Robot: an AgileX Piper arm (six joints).
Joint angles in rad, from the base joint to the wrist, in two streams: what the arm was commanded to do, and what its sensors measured. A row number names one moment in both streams.
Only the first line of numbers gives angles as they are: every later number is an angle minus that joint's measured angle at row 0.
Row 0, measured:
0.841, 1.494, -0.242, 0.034, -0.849, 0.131
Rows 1 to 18, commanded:
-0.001, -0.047, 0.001, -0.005, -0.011, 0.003
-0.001, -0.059, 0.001, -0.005, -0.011, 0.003
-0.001, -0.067, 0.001, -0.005, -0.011, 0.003
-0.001, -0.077, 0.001, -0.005, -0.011, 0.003
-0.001, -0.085, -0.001, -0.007, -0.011, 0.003
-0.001, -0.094, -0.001, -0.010, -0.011, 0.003
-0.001, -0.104, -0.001, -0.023, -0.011, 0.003
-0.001, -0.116, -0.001, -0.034, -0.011, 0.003
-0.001, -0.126, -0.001, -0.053, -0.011, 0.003
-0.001, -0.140, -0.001, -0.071, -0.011, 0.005
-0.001, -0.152, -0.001, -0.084, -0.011, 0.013
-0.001, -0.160, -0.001, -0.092, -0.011, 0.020
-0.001, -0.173, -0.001, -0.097, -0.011, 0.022
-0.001, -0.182, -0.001, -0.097, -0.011, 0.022
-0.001, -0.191, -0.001, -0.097, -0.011, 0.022
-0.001, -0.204, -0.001, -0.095, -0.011, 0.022
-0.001, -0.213, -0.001, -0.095, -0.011, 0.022
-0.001, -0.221, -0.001, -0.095, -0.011, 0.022
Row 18, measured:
0.000, -0.183, 0.000, -0.085, -0.002, 0.019
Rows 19 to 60, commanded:
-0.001, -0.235, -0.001, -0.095, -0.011, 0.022
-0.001, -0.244, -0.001, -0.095, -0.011, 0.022
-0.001, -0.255, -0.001, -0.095, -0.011, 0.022
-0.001, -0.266, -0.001, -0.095, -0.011, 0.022
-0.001, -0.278, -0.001, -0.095, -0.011, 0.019
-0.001, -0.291, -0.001, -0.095, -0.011, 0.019
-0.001, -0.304, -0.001, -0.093, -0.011, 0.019
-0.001, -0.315, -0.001, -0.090, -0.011, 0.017
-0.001, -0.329, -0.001, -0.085, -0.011, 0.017
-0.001, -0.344, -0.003, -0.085, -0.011, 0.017
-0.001, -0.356, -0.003, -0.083, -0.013, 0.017
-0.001, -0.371, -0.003, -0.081, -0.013, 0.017
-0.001, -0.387, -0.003, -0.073, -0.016, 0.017
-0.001, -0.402, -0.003, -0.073, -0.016, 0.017
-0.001, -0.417, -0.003, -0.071, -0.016, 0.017
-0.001, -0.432, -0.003, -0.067, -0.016, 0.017
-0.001, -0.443, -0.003, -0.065, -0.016, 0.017
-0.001, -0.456, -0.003, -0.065, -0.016, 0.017
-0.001, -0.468, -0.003, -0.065, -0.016, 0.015
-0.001, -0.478, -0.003, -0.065, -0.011, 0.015
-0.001, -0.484, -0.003, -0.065, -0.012, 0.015
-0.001, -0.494, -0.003, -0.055, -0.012, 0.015
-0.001, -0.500, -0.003, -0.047, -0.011, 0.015
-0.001, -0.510, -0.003, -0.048, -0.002, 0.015
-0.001, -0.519, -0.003, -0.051, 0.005, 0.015
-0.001, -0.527, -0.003, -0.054, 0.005, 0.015
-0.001, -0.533, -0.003, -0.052, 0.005, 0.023
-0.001, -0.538, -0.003, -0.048, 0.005, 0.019
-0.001, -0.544, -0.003, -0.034, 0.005, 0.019
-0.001, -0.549, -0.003, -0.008, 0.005, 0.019
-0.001, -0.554, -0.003, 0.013, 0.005, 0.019
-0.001, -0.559, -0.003, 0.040, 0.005, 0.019
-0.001, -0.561, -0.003, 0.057, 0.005, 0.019
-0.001, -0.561, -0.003, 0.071, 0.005, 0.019
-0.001, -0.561, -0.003, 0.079, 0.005, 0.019
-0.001, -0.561, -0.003, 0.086, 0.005, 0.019
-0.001, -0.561, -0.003, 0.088, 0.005, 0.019
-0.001, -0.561, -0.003, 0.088, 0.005, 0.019
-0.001, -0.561, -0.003, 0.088, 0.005, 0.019
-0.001, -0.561, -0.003, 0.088, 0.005, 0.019
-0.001, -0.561, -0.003, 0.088, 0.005, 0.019
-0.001, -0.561, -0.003, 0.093, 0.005, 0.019
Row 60, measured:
0.000, -0.557, 0.000, 0.085, 0.006, 0.021
